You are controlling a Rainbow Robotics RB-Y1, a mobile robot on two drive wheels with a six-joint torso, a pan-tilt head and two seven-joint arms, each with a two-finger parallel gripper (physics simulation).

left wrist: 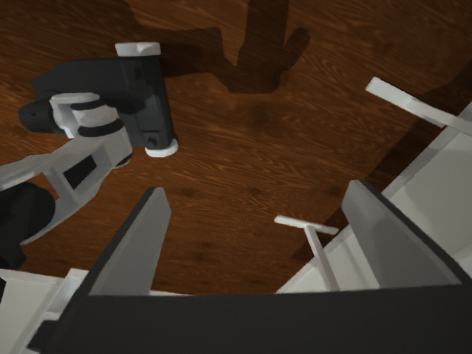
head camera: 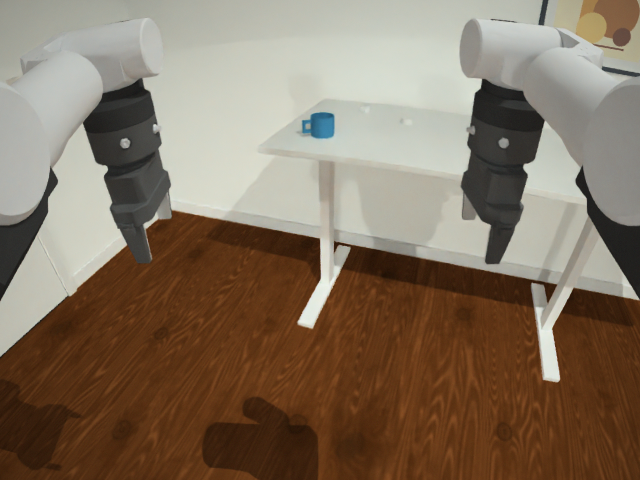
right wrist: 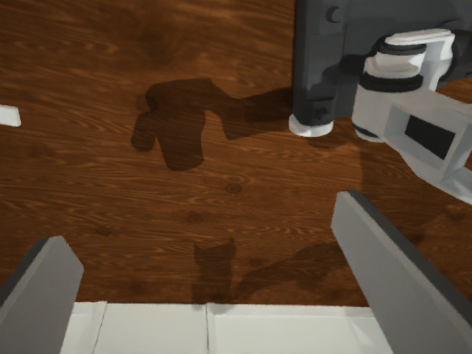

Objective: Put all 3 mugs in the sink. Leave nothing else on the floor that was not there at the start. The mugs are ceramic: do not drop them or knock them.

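Frame: origin at the robot's base, x ahead, y left, z up, level; millimetres.
Seen in the pictures: left gripper, fingertip midpoint: point(left wrist: 255, 196) point(head camera: 156, 238); right gripper, fingertip midpoint: point(head camera: 479, 238) point(right wrist: 208, 229).
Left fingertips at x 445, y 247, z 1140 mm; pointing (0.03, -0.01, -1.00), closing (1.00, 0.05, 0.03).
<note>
Offsets run from my left fingertips to a thing's middle. Level surfaces: height alone.
A blue mug @(955 mm ahead, 232 mm right, 150 mm down) point(head camera: 323, 125) stands upright near the left end of the white table @(190 mm down) point(head camera: 392, 147), its handle pointing left in the head camera view. My left gripper point(head camera: 155, 235) point(left wrist: 255, 196) is open and empty, in front of and to the left of the table. My right gripper point(head camera: 480, 235) point(right wrist: 208, 229) is open and empty, in front of the table's right part. Both grippers point down and are apart from the mug. The sink and the other two mugs do not show in these views.
Two small white objects @(1308 mm ahead, 452 mm right, 175 mm down) point(head camera: 365, 109) @(1129 mm ahead, 617 mm right, 178 mm down) point(head camera: 406, 121) lie on the table top. The table's white legs point(head camera: 326, 222) point(head camera: 566, 279) end in long feet on the wooden floor @(1140 mm down) point(head camera: 232, 335). A white wall stands behind the table, with a framed picture point(head camera: 604, 31) at the upper right.
</note>
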